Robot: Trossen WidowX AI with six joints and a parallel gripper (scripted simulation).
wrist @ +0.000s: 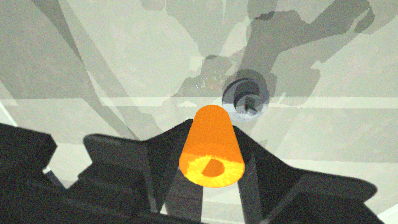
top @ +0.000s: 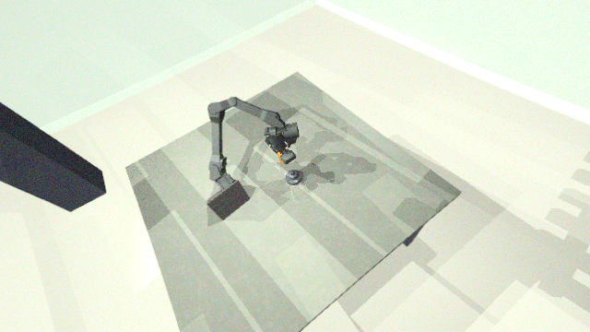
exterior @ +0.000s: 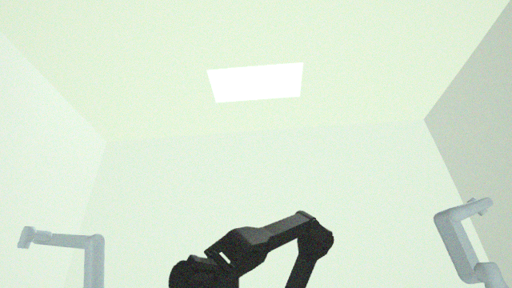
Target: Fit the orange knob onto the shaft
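The round pedestal is 60 mm to the right of my gripper tip and 90 mm below it. Also, from my gripper tip: orange knob 20 mm above.
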